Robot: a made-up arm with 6 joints. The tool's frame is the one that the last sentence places.
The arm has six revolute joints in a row. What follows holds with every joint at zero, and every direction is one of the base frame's.
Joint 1 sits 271 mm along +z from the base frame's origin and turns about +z.
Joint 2 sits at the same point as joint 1 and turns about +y.
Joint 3 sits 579.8 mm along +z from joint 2 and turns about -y.
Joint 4 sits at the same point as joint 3 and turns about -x.
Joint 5 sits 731.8 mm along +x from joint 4 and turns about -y.
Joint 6 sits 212.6 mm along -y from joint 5 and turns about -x.
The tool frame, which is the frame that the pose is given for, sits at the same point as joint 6; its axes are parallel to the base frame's.
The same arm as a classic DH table. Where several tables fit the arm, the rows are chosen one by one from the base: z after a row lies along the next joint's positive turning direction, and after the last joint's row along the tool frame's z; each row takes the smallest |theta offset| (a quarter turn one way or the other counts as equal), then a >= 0, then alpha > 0; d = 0 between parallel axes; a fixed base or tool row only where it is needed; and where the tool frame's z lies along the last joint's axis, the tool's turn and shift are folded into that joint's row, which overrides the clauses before.
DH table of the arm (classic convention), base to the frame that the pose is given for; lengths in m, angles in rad. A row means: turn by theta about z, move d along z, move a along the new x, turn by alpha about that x. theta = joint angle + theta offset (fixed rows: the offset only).
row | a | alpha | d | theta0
joint 1 | 0 | -1.5708 | 0.271 | 0
joint 2 | 0.5798 | 3.1416 | 0 | -1.5708
joint 3 | 0 | -1.5708 | 0 | 0
joint 4 | 0 | 1.5708 | -0.7318 | 0
joint 5 | 0 | -1.5708 | 0.2126 | 0
joint 6 | 0 | 1.5708 | 0 | 1.5708
tool (fixed) | 0 | 0 | 0 | -1.5708

